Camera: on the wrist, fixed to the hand. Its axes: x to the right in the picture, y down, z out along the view.
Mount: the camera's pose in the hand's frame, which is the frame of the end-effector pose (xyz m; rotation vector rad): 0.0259 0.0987 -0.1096 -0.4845 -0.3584 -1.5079
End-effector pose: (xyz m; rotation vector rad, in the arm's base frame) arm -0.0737 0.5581 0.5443 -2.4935 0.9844 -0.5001
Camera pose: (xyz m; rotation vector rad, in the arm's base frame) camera -0.1622 0.4476 0.5932 2.7144 1.0364 0.1241
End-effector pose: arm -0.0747 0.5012 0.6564 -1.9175 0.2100 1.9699
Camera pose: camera -0.0093 0.3750 0.6092 -1.1016 -1.4494 1.1756
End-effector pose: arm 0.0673 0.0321 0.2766 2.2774 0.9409 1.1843
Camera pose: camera 0.0245 -0.0125 0.4130 0.8123 1.4899 0.2218
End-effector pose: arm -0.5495 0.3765 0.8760 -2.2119 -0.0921 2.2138
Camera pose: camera -0.4367 0.2830 0.8453 -0.9299 -1.7069 1.5480
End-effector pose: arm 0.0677 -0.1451 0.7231 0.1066 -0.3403 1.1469
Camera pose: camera 0.0107 -0.0537 0.6190 0.1033 -0.6694 -0.4677
